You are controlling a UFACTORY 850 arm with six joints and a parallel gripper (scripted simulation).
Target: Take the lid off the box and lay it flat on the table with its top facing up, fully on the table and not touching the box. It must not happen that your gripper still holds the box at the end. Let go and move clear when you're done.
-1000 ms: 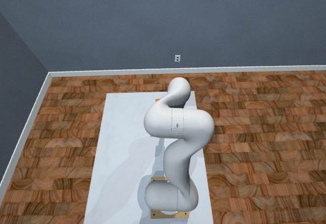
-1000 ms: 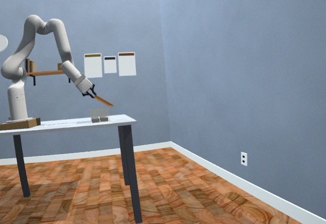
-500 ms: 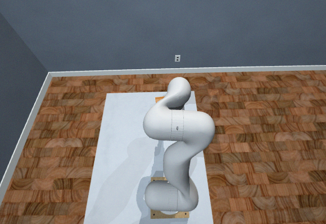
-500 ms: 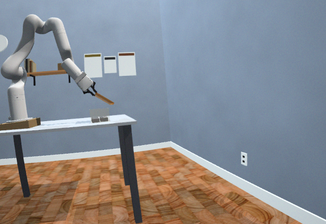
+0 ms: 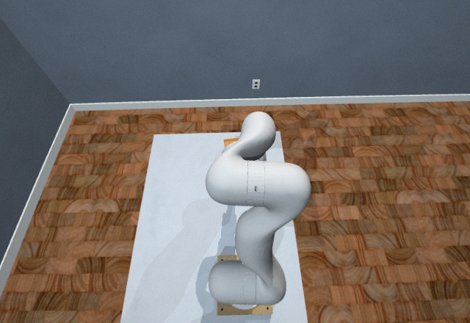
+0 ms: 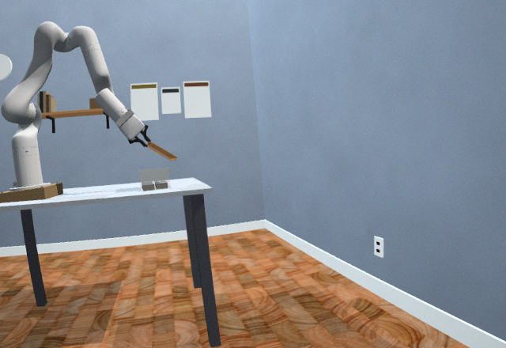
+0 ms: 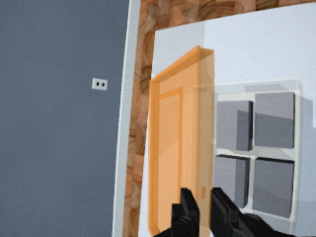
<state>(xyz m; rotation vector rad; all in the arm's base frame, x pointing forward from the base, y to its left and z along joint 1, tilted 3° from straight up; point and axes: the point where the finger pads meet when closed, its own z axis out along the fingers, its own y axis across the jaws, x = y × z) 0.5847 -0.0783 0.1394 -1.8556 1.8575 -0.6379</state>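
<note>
Now: the lid 70 mm ahead of my hand, 10 mm to the right of it and 50 mm below it. The rest, counted from my hand: box: 20 mm ahead, 10 mm to the right, 180 mm below.
</note>
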